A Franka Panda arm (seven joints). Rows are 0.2 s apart.
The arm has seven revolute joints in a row. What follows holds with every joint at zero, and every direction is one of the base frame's. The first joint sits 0.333 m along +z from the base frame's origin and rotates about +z. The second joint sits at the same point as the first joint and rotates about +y. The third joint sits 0.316 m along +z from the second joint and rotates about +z. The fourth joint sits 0.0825 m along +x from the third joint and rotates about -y. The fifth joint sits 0.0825 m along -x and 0.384 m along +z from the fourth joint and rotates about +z. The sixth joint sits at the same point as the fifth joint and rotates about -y. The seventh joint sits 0.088 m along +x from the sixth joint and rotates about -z. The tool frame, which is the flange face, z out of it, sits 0.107 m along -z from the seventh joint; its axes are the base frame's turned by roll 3.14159, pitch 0 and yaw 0 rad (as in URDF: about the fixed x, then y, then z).
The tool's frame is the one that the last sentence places.
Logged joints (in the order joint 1, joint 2, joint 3, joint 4, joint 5, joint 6, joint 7), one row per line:
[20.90, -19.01, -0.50, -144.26, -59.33, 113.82, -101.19]
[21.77, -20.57, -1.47, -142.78, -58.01, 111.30, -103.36]
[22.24, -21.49, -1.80, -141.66, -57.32, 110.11, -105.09]
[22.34, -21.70, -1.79, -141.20, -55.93, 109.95, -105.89]
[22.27, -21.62, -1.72, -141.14, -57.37, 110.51, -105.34]
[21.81, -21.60, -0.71, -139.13, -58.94, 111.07, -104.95]
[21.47, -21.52, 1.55, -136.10, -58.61, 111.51, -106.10]
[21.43, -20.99, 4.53, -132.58, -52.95, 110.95, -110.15]
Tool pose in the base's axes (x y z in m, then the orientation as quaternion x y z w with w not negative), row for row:
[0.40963, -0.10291, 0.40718, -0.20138, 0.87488, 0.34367, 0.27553]
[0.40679, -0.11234, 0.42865, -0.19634, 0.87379, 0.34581, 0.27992]
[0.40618, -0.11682, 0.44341, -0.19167, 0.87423, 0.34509, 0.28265]
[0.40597, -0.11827, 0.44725, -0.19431, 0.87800, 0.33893, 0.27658]
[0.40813, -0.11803, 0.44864, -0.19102, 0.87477, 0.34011, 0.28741]
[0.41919, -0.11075, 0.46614, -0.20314, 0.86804, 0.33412, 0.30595]
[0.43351, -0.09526, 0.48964, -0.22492, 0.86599, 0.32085, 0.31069]
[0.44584, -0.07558, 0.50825, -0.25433, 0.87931, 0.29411, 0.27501]
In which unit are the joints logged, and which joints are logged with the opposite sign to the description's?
The joints are logged in degrees. Opposite sign: joint 1, joint 5, joint 7.
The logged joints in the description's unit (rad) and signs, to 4 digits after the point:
[-0.3648, -0.3318, -0.0087, -2.5178, 1.0355, 1.9865, 1.7661]
[-0.3800, -0.3590, -0.0257, -2.4920, 1.0125, 1.9426, 1.8040]
[-0.3882, -0.3751, -0.0314, -2.4724, 1.0004, 1.9218, 1.8342]
[-0.3899, -0.3787, -0.0312, -2.4644, 0.9762, 1.9190, 1.8481]
[-0.3887, -0.3773, -0.0300, -2.4634, 1.0013, 1.9288, 1.8385]
[-0.3807, -0.3770, -0.0124, -2.4283, 1.0287, 1.9385, 1.8317]
[-0.3747, -0.3756, 0.0271, -2.3754, 1.0229, 1.9462, 1.8518]
[-0.3740, -0.3663, 0.0791, -2.3140, 0.9242, 1.9364, 1.9225]

